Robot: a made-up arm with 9 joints. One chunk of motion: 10 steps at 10 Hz.
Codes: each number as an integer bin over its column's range. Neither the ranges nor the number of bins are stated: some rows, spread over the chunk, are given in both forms.
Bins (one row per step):
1: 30 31 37 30 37 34
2: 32 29 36 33 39 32
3: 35 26 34 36 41 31
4: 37 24 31 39 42 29
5: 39 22 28 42 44 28
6: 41 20 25 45 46 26
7: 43 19 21 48 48 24
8: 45 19 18 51 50 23
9: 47 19 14 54 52 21
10: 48 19 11 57 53 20
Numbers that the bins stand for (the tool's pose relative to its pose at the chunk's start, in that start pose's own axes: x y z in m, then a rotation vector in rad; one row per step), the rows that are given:
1: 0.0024 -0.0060 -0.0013 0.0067 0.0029 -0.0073
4: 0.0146 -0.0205 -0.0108 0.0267 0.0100 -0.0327
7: 0.0251 -0.0308 -0.0267 0.0467 0.0186 -0.0581
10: 0.0338 -0.0308 -0.0425 0.0667 0.0257 -0.0784
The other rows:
2: 0.0059 -0.0102 -0.0029 0.0133 0.0057 -0.0175
3: 0.0111 -0.0163 -0.0060 0.0200 0.0086 -0.0225
5: 0.0181 -0.0246 -0.0156 0.0333 0.0129 -0.0378
6: 0.0216 -0.0287 -0.0203 0.0400 0.0157 -0.0479
8: 0.0286 -0.0308 -0.0314 0.0533 0.0214 -0.0632
9: 0.0321 -0.0308 -0.0378 0.0600 0.0243 -0.0733

